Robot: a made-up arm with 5 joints.
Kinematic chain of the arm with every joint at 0, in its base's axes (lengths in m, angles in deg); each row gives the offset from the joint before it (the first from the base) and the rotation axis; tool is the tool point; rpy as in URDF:
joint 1: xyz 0 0 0.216 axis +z
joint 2: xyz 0 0 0 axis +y
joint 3: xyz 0.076 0 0.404 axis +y
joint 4: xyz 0.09 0 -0.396 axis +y
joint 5: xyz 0.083 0 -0.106 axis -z
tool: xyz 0 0 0 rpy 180 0 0
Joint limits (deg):
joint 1: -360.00..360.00
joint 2: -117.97..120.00
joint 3: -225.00..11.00
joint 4: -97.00..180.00
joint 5: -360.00..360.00
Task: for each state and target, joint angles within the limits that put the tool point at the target. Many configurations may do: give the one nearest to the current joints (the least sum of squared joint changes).
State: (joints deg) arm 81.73 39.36 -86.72 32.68 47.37
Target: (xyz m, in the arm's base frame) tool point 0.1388 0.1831 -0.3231
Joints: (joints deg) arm 52.84 83.87 -54.99 39.30 47.37
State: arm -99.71 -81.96 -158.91 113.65 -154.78
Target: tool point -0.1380 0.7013 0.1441
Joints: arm -78.87 -117.97 -147.45 159.74 -154.78
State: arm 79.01 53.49 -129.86 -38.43 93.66
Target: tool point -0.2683 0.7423 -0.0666
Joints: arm 109.87 78.70 -103.55 -41.86 93.66
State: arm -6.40 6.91 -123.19 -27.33 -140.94
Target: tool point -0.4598 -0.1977 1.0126
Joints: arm 23.27 -42.63 -150.25 -1.61 -140.94
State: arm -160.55 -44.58 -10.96 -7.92 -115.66
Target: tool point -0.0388 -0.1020 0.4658
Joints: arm -110.83 -81.61 1.96 -19.19 -115.66
